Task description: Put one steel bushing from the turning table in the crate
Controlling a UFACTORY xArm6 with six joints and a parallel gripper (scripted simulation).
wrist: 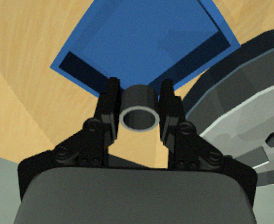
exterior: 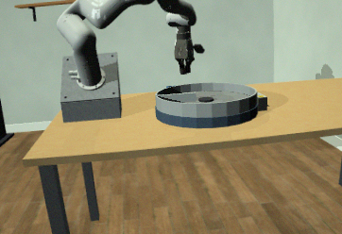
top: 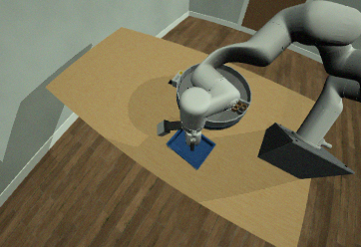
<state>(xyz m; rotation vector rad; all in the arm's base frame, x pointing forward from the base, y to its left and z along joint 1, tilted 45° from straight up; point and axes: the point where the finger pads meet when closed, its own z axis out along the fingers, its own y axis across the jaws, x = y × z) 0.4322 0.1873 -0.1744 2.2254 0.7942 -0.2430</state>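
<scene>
My hand is 1 cm past the blue crate and 12 cm above it. Round my hand: round grey turning table 5 cm ahead, 33 cm to the right, 10 cm below.
</scene>
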